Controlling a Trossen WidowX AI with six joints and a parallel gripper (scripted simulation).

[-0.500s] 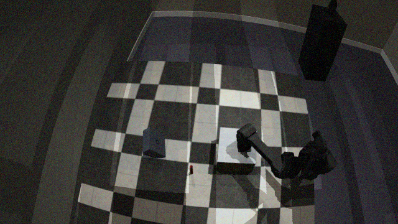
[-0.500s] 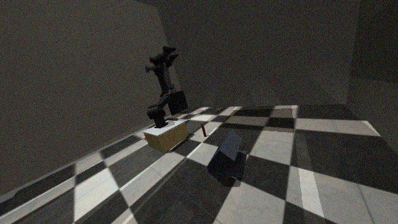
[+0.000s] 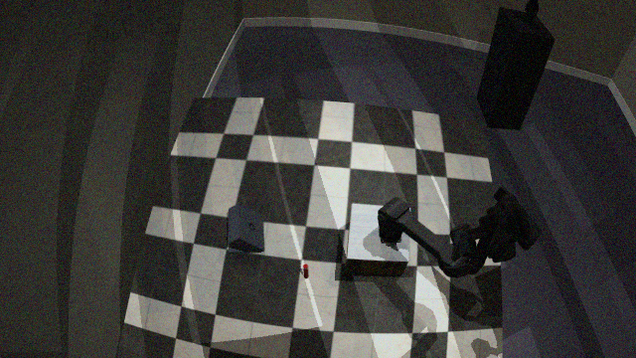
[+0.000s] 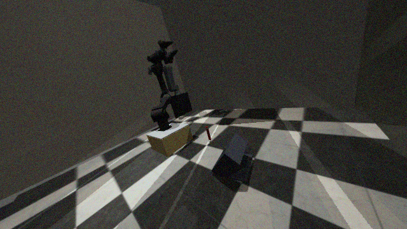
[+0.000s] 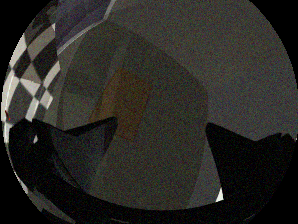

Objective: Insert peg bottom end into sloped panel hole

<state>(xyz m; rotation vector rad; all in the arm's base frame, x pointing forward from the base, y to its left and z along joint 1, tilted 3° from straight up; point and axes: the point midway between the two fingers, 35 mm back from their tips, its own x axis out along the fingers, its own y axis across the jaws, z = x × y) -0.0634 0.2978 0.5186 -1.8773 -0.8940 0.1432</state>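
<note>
My gripper tip is now 30 cm short of the red peg, 25 cm to the left of it and 56 cm above it. The rest, counted from my gripper tip: dark sloped panel (49 cm ahead, 39 cm to the right, 58 cm below).
</note>
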